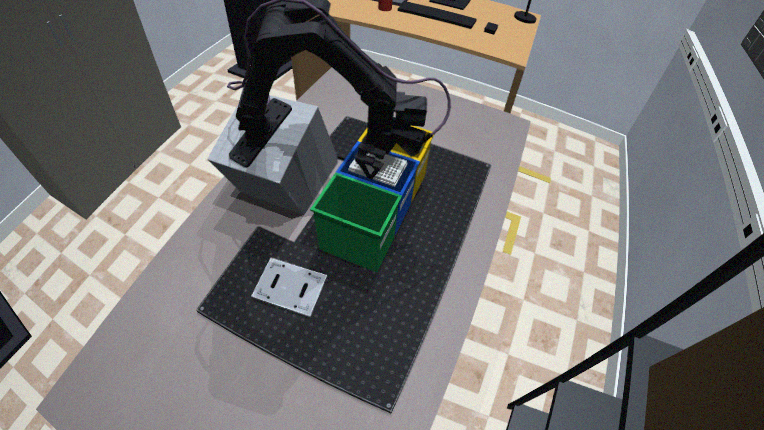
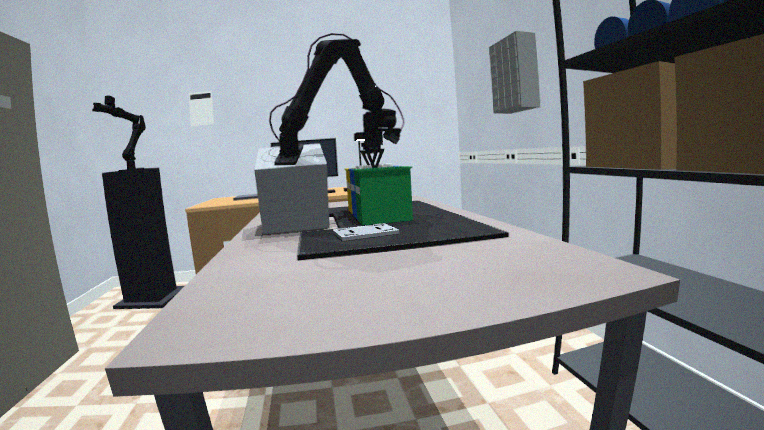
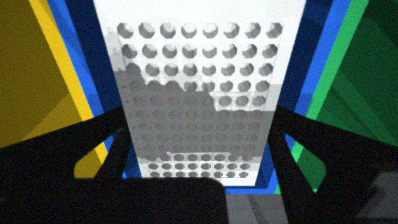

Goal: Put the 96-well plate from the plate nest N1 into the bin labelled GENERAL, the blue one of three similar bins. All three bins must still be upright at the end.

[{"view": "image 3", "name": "gripper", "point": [199,111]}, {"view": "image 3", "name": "green bin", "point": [354,102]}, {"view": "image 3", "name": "white 96-well plate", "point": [211,118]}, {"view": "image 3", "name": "blue bin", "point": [82,35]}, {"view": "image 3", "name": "yellow bin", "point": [43,103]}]
